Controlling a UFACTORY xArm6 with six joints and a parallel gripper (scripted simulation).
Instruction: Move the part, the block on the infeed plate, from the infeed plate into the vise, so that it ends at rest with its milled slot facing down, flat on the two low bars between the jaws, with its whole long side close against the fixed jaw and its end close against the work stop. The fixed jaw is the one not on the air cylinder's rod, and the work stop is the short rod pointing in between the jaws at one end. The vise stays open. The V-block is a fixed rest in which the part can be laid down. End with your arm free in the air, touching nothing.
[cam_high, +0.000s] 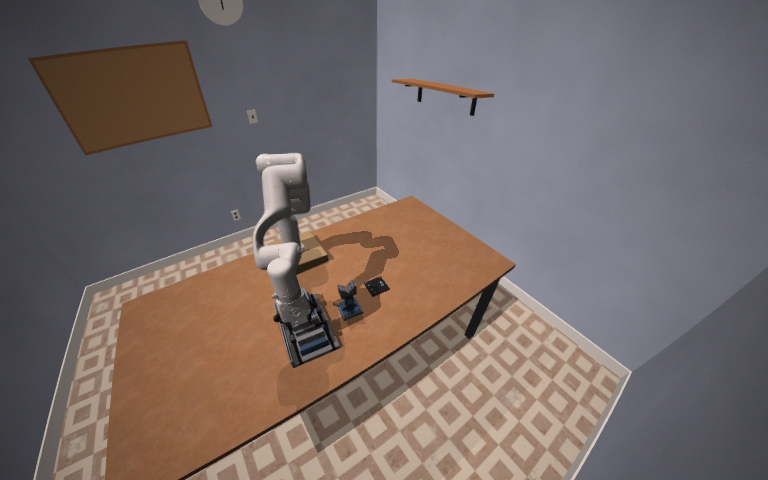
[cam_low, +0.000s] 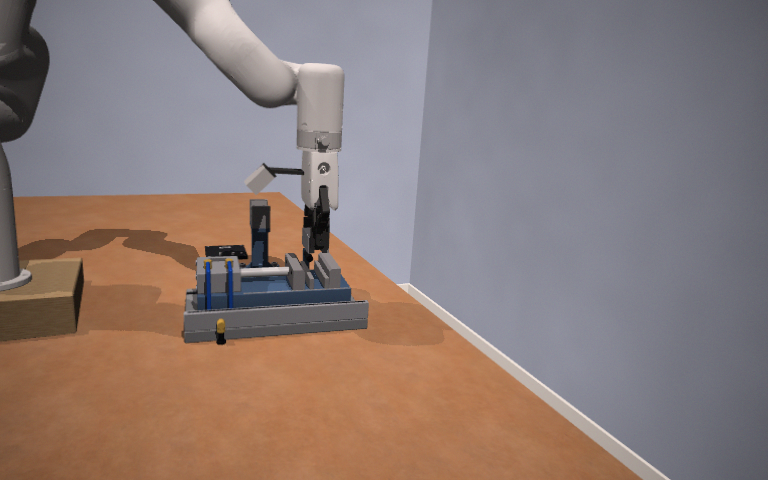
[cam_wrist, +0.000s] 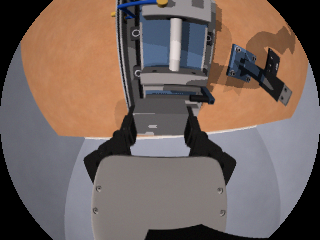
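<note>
Right now the fixed jaw is 3 cm ahead of my hand, 2 cm to the left of it and 7 cm below it. Round my hand: part 2 cm below; then moving jaw 3 cm behind, 2 cm to the left, 7 cm below; then black work stop 1 cm ahead, 7 cm to the left, 6 cm below.
</note>
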